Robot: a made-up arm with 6 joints.
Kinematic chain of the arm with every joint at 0, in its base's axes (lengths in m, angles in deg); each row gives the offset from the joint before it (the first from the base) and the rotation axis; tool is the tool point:
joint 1: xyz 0 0 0.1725 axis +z
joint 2: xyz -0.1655 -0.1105 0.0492 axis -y
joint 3: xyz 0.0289 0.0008 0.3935 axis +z
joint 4: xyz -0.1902 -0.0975 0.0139 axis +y
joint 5: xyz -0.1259 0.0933 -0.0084 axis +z
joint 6: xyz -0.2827 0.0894 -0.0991 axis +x
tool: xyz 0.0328 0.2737 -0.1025
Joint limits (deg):
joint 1: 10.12..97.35
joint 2: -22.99..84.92
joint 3: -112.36..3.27
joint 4: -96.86..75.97
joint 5: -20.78..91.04
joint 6: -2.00..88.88
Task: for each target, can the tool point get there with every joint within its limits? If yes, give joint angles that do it. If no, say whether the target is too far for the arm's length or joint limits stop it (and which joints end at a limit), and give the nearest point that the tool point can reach.
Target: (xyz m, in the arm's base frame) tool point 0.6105 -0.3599 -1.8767
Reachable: no: too far | nearest point 0.3054 -0.5057 -0.4932 | short by 1.424 m
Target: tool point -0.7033 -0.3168 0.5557
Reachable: yes | joints 61.58 21.15 -73.39 -10.29 67.89 80.74
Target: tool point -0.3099 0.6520 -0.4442
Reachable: no: joint limits stop it (at a limit: joint 1, joint 2, joint 6) | nearest point -0.4119 0.3769 -0.2122 | short by 0.374 m
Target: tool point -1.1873 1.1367 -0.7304
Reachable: no: too far | nearest point -0.8053 0.3882 -0.1634 | short by 1.014 m
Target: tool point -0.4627 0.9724 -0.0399
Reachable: no: joint limits stop it (at a limit: joint 1, joint 2, joint 6) | nearest point -0.5109 0.5516 0.0773 | short by 0.439 m
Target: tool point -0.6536 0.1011 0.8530
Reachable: yes | joints 58.17 35.14 -102.31 32.79 43.06 8.14
